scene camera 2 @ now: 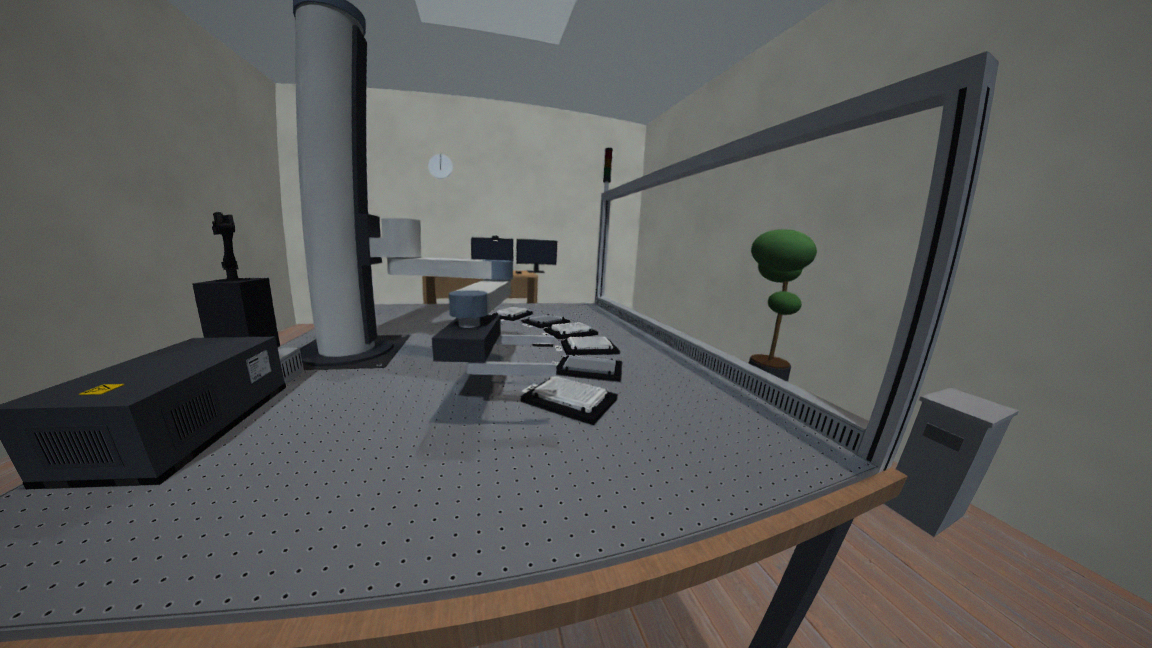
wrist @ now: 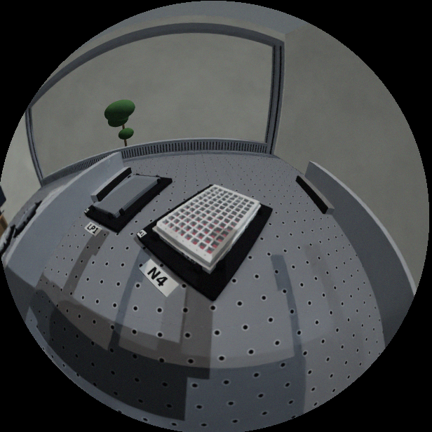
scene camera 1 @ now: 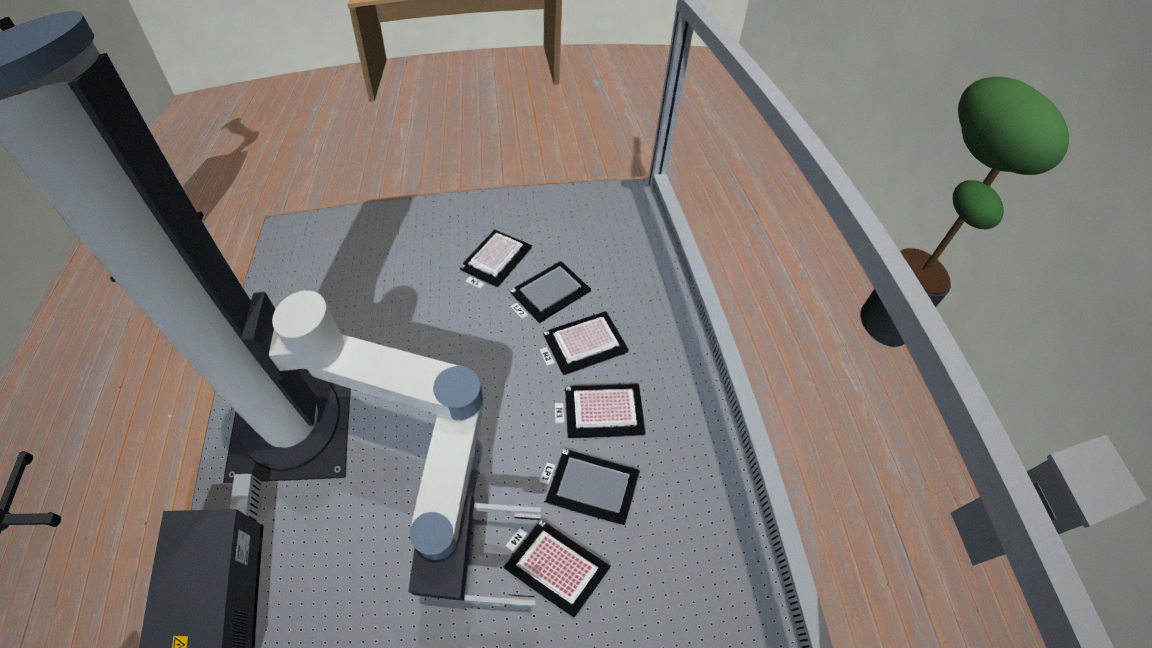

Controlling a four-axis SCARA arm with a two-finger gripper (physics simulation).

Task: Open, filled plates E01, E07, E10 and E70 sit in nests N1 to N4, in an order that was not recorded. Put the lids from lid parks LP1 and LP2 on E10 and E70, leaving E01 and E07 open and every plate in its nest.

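Frame: origin at the arm's base, x ahead, y left, z up, level; metres.
Seen in the pictures: gripper, fingertip midpoint: [scene camera 2: 554, 353] [scene camera 1: 538, 556]; arm's base, origin of the base link: [scene camera 2: 348, 354] [scene camera 1: 291, 421].
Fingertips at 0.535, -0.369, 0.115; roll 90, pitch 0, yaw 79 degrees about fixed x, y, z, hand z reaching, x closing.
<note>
Offsets run from my fingertips to a thing's middle, as dx, dy, dz.
Open plates with red wells sit in black nests: the N1 plate {-0.021, +0.794, -0.083} [scene camera 1: 497, 253], the N2 plate {+0.170, +0.498, -0.083} [scene camera 1: 586, 336], the N3 plate {+0.181, +0.317, -0.083} [scene camera 1: 605, 407] and the N4 plate {+0.033, -0.007, -0.083} [scene camera 1: 557, 565] [scene camera 2: 570, 394] [wrist: 209, 225]. Their E numbers cannot be read. A clear grey lid {+0.129, +0.149, -0.089} [scene camera 1: 594, 485] [wrist: 127, 195] lies on park LP1, and another lid {+0.108, +0.663, -0.089} [scene camera 1: 551, 288] on park LP2. My gripper [scene camera 1: 536, 557] [scene camera 2: 555, 354] [wrist: 213, 157] is open and empty, low over the table on the column side of N4. In the wrist view its fingers stand wide apart, left and right of the N4 plate.
The arm's column [scene camera 1: 185, 265] [scene camera 2: 330, 185] stands left of the arc of nests. A dark controller box [scene camera 1: 201, 576] [scene camera 2: 145, 407] sits at its near side. A framed guard [scene camera 1: 725, 386] [scene camera 2: 716, 362] runs along the far side of the nests. LP1 lies between N3 and N4, LP2 between N1 and N2.
</note>
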